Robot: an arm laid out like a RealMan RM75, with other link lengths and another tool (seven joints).
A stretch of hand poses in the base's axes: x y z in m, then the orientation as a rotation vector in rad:
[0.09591 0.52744 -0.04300 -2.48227 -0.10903 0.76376]
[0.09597 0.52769 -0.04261 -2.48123 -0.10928 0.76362]
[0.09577 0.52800 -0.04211 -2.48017 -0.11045 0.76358]
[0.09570 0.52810 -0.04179 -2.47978 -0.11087 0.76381]
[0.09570 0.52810 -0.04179 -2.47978 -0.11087 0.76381]
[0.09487 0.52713 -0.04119 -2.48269 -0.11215 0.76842]
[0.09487 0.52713 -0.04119 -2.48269 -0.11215 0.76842]
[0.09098 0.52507 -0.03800 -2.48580 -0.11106 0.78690]
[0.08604 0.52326 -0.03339 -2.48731 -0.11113 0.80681]
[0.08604 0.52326 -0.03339 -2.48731 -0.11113 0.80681]
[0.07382 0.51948 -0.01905 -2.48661 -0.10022 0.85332]
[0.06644 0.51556 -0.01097 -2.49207 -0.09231 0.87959]
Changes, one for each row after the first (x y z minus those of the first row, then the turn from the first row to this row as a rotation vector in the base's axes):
[0.00006 0.00025 0.00039 0.00105 0.00011 -0.00007]
[-0.00014 0.00056 0.00089 0.00225 0.00010 0.00053]
[-0.00021 0.00066 0.00121 0.00263 0.00027 0.00080]
[-0.00021 0.00066 0.00121 0.00263 0.00027 0.00080]
[-0.00104 -0.00031 0.00181 -0.00103 0.00241 0.00349]
[-0.00104 -0.00031 0.00181 -0.00103 0.00241 0.00349]
[-0.00493 -0.00237 0.00500 -0.00889 0.01425 0.00829]
[-0.00987 -0.00418 0.00961 -0.01552 0.02717 0.01399]
[-0.00987 -0.00418 0.00961 -0.01552 0.02717 0.01399]
[-0.02209 -0.00796 0.02395 -0.02948 0.06039 0.01898]
[-0.02947 -0.01188 0.03203 -0.04334 0.07788 0.02179]

